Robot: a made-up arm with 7 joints.
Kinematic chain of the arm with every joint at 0, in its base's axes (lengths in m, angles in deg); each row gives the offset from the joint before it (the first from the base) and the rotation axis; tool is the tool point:
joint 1: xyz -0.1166 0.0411 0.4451 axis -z
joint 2: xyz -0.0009 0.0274 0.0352 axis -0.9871 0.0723 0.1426
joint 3: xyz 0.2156 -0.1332 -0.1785 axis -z
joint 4: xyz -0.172 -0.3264 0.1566 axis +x
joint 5: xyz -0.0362 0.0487 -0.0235 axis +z
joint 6: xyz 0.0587 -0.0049 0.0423 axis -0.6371 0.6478 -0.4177
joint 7: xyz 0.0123 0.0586 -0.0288 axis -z
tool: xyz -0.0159 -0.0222 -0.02
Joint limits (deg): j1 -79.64..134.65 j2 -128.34..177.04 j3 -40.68..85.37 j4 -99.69..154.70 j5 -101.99..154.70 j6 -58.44..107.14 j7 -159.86..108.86
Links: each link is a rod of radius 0.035 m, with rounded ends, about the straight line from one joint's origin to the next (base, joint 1, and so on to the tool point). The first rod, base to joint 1, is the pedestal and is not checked.
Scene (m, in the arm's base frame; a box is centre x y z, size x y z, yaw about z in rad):
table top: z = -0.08
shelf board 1: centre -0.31 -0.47 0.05 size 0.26 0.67 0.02 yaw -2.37
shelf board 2: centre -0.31 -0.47 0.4 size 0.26 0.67 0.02 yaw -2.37
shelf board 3: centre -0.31 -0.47 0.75 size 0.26 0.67 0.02 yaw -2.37
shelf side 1: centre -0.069 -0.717 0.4 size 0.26 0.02 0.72 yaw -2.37
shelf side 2: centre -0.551 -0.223 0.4 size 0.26 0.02 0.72 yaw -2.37
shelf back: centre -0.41 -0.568 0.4 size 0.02 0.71 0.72 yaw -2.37
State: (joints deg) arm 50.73 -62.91 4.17 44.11 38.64 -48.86 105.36
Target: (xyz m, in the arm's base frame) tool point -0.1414 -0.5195 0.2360
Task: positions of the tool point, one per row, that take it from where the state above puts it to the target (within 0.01 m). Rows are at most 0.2 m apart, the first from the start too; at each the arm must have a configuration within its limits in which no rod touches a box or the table.
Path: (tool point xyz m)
1: -0.3471 -0.1443 0.1877
2: -0.3302 -0.2794 0.1838
3: -0.2615 -0.4124 0.2004
4: -0.1414 -0.5195 0.2360

